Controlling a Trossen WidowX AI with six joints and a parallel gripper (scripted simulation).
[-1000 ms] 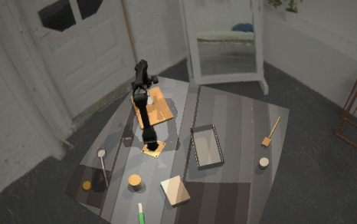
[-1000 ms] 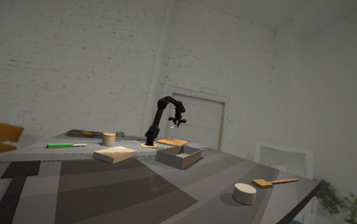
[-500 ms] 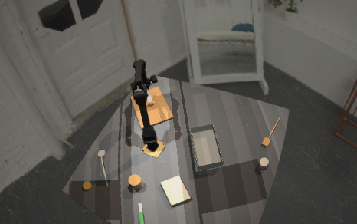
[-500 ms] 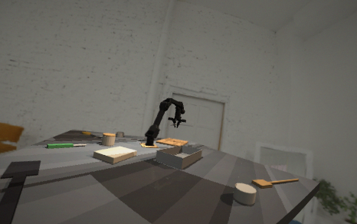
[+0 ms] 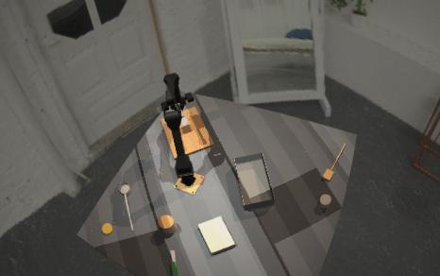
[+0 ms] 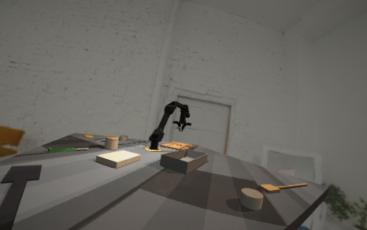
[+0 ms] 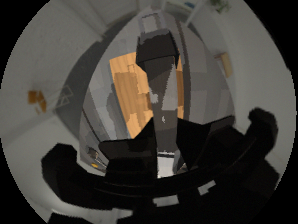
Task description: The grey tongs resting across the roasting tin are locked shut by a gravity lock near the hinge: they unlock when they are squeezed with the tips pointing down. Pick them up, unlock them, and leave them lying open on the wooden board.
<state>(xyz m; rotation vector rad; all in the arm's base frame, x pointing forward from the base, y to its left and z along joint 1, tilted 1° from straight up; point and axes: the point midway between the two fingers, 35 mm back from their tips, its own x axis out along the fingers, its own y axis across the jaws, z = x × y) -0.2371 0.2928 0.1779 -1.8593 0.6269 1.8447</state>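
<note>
My gripper tip is 15 cm above the wooden board, 1 cm to the left of it and 1 cm short of it. From my gripper tip the other things lie so: white cylinder 96 cm ahead, 14 cm below, 10 cm to the right; then metal roasting tin 55 cm ahead, 15 cm to the right, 13 cm below.
</note>
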